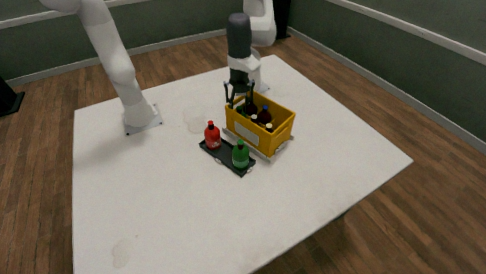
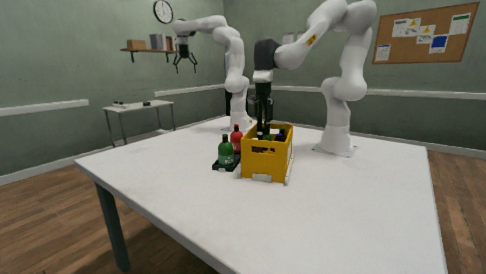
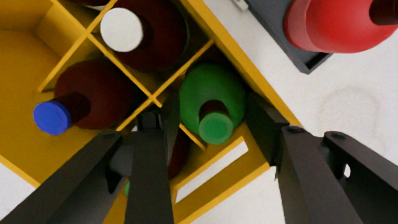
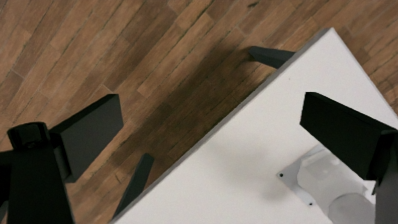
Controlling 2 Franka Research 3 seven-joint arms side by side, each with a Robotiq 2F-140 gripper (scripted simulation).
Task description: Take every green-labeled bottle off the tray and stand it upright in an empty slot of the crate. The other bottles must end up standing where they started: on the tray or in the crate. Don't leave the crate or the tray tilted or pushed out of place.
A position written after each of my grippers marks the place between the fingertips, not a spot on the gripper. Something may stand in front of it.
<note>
I see my left gripper [image 2: 263,132], my right gripper [image 4: 211,109], a yellow crate [image 1: 264,141] and a green bottle [image 3: 213,102].
The yellow crate also shows in image 2 [image 2: 276,163] and in image 3 [image 3: 41,41]. My left gripper also shows in image 3 [image 3: 213,107]. Image 4 misses the yellow crate: it is out of frame.
</note>
